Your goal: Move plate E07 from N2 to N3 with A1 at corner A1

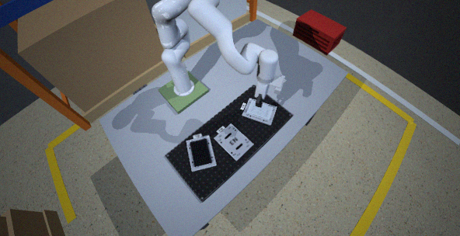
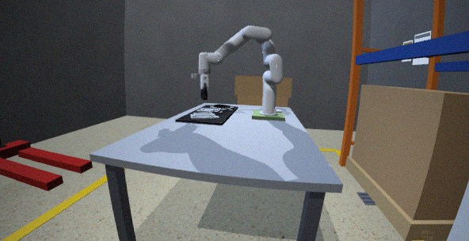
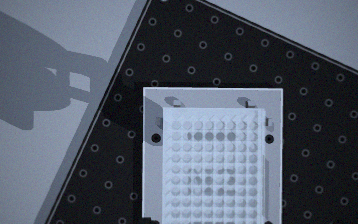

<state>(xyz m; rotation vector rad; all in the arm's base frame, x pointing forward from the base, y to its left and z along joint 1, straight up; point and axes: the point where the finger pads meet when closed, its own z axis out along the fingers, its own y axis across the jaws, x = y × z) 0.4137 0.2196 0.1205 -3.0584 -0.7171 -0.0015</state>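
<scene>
The white well plate lies 110 mm below my hand. From my hand the other things lie so: nest N2: 130 mm below; then black well plate: 20 mm behind, 380 mm to the right, 110 mm below; then nest N3: 40 mm ahead, 220 mm to the right, 130 mm below.
</scene>
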